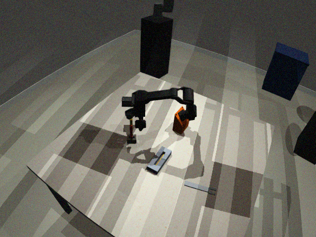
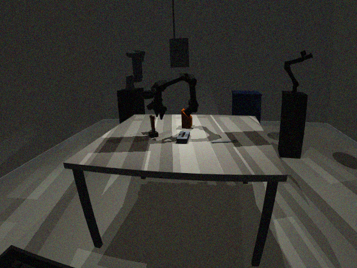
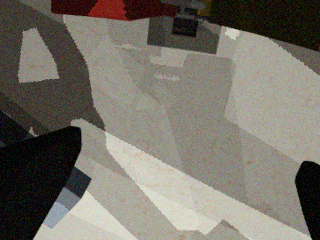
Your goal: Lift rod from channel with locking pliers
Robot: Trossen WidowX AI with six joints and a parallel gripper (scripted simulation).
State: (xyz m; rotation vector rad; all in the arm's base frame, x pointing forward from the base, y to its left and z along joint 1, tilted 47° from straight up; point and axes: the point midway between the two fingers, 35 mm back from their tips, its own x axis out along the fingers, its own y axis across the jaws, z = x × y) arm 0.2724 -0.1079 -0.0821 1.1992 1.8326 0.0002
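My gripper tip is 3 cm short of the yellow handle, 5 cm to the left of it and 3 cm above it. The rest, counted from my gripper tip: thin yellow rod 5 cm ahead, 20 cm to the left, 12 cm below; then grey channel block 6 cm ahead, 20 cm to the left, 11 cm below; then dark holster 4 cm ahead, 3 cm to the right, 12 cm below.
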